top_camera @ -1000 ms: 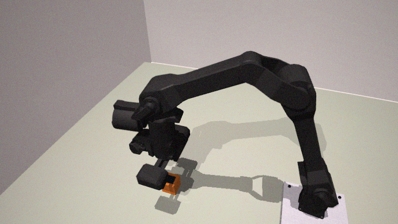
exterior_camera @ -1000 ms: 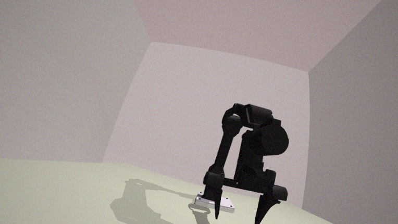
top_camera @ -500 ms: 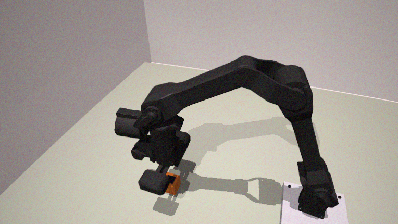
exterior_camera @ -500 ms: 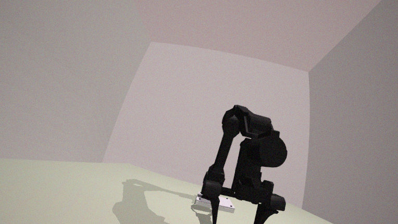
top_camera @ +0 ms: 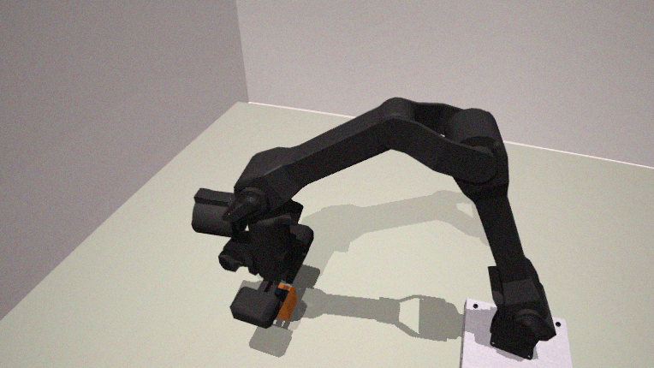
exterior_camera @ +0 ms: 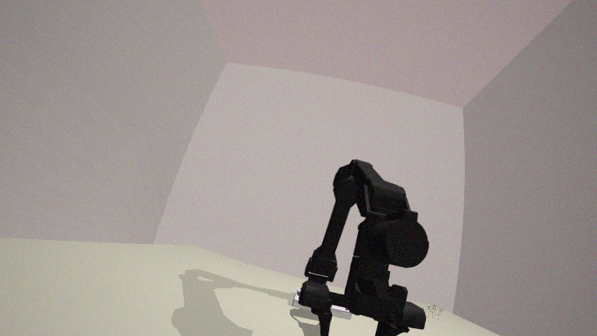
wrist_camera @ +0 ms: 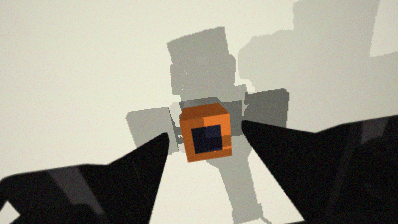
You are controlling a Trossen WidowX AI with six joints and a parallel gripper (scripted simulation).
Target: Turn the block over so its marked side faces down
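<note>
Now: gripper tip 1 cm below the block.
</note>
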